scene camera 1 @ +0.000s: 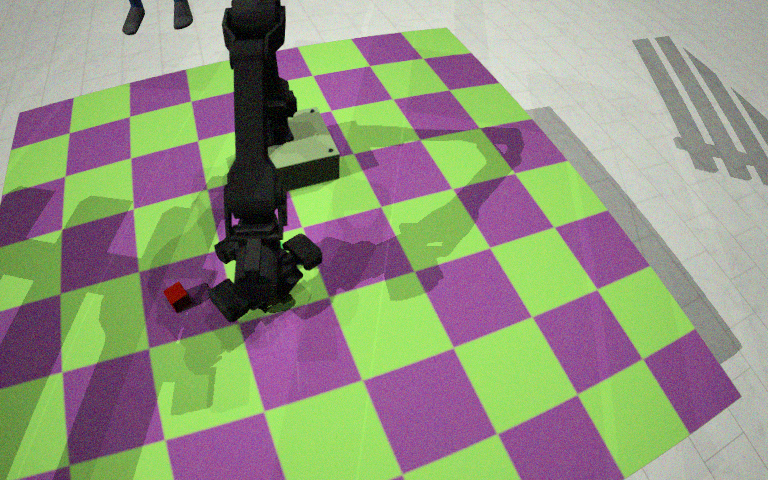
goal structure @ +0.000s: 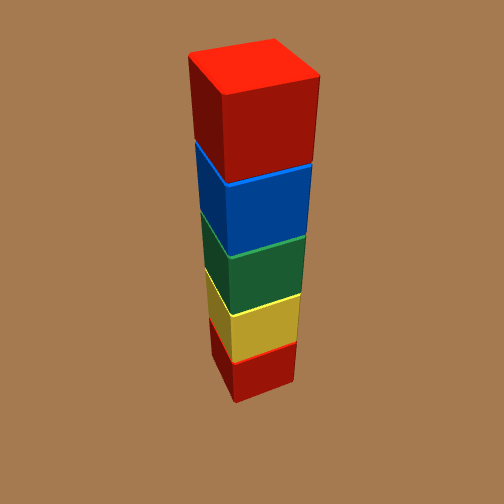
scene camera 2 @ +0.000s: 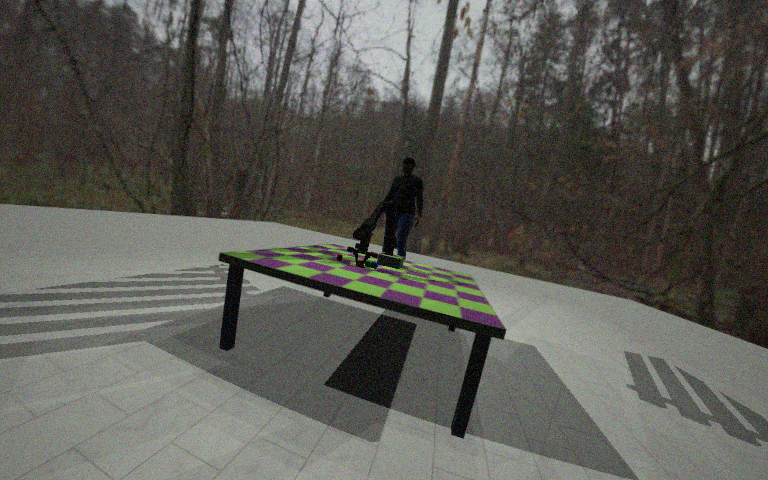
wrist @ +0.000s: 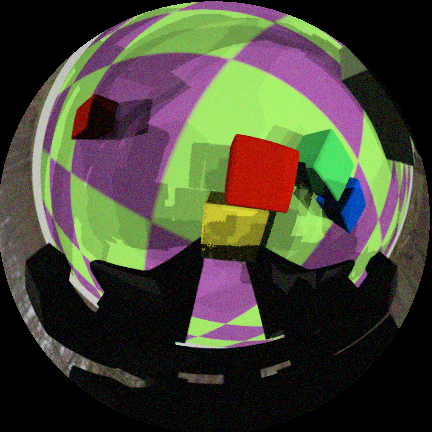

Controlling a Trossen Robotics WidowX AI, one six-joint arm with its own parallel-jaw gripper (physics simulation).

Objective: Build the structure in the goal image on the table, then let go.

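Places are measured from the arm's base along level axes (x ahead, y left, z up), in centimetres.
Pixels of known places: gripper, fingertip midpoint: (scene camera 1: 272, 305) (scene camera 2: 359, 266) (wrist: 224, 242); arm's base at its link origin: (scene camera 1: 275, 134) (scene camera 2: 388, 254).
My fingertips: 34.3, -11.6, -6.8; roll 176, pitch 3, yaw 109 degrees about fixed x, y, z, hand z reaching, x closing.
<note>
For each thing: its top centre in the pictures, then the offset to it from my fingertips, as dx, dy, dz. Level surfaces: height alone.
- yellow block at its top centre: (wrist: 232, 237) -2.2, -0.6, +2.9
- green block at its top centre: (wrist: 337, 165) -8.9, +3.5, +2.9
- blue block at its top centre: (wrist: 355, 207) (scene camera 2: 374, 262) -8.0, +7.7, +2.9
- second red block at its top centre: (wrist: 80, 116) (scene camera 1: 175, 292) (scene camera 2: 340, 255) -6.8, -15.4, +2.9
- checkered table at its surface level: dz -0.4
My gripper (scene camera 1: 265, 287) (scene camera 2: 361, 263) (wrist: 224, 242) is low over the table, shut on a yellow block (wrist: 234, 224), with a fingertip at each side of its near part. A red block (wrist: 262, 174) is right against the far side of the yellow one in the wrist view. A green block (wrist: 331, 159) is tilted, to the right of the red one, and a blue block (scene camera 2: 371, 264) (wrist: 356, 204) is close beside the green one. A second red block (scene camera 1: 176, 294) (scene camera 2: 339, 257) (wrist: 85, 118) lies apart on a purple square to the left. In scene camera 1 the arm hides the yellow block.
A grey-green box (scene camera 1: 311, 172) (scene camera 2: 390, 260) (wrist: 375, 112) stands on the checkered table (scene camera 1: 481, 384) (scene camera 2: 362, 285), beside the arm (scene camera 1: 252, 130). A person (scene camera 2: 407, 192) stands behind the table. Arm shadows fall across the squares.
</note>
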